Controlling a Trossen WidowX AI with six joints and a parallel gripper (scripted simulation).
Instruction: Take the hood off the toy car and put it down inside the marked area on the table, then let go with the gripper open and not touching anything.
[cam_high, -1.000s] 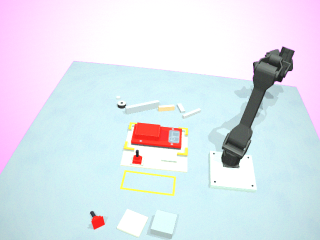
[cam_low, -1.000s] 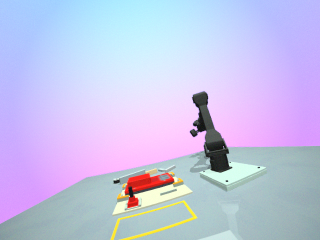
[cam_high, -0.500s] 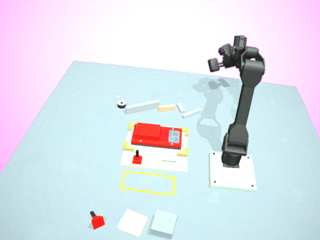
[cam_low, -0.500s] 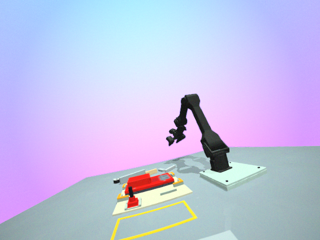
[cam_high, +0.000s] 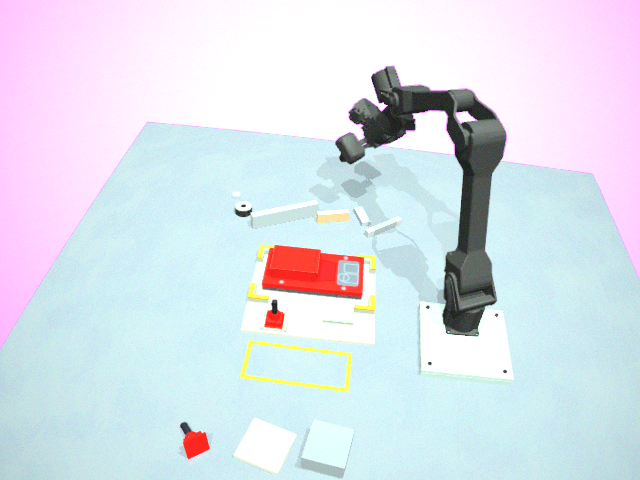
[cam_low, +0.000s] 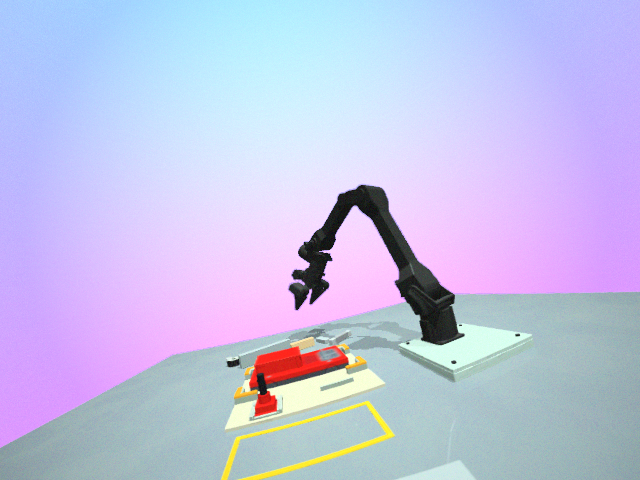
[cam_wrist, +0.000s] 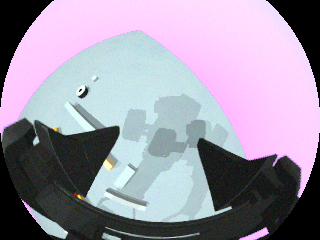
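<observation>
Now: the hood 11 cm ahead of my gripper tip, 32 cm to the left of it and 7 cm below it.
</observation>
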